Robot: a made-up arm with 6 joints.
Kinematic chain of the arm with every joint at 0, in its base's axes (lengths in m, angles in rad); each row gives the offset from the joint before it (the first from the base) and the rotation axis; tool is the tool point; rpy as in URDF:
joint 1: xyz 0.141 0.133 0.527 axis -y
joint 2: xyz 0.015 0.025 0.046 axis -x
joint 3: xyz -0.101 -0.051 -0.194 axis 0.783 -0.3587 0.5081
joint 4: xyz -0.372 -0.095 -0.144 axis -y
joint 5: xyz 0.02 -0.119 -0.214 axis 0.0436 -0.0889 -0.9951
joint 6: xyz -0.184 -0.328 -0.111 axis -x
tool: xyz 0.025 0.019 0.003 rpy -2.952 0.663 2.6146
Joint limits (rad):
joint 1: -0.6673..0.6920
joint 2: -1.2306..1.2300
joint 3: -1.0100..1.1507
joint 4: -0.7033..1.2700
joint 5: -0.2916..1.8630
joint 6: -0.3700..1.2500
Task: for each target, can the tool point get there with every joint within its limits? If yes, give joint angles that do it. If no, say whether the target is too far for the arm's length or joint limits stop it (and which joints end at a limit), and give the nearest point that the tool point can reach.
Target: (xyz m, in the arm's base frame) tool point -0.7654 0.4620 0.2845
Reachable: yes | joints -0.3958 -0.8524 -0.4651 0.3775 1.2668 1.0198
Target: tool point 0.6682 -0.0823 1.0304
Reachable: no: joint limits stop it (at a limit: joint 1, joint 2, joint 4, joint 5, joint 6) | nearest point 0.2501 -0.2972 1.1663 | short by 0.489 m
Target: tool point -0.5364 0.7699 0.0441
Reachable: yes | joints -0.2951 -0.9575 0.3917 0.3235 0.9279 -0.2436
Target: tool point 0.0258 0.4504 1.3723
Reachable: no: joint limits stop it (at a limit: joint 2, joint 3, joint 4, joint 5, joint 6) | nearest point 0.0461 0.0438 1.2235 | short by 0.433 m
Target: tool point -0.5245 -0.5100 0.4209
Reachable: yes | joints -0.1691 0.6176 -0.5470 0.7246 1.0164 0.6820
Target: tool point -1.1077 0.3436 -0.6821
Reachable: no: too far | nearest point -0.6578 0.2786 -0.2465 | short by 0.630 m
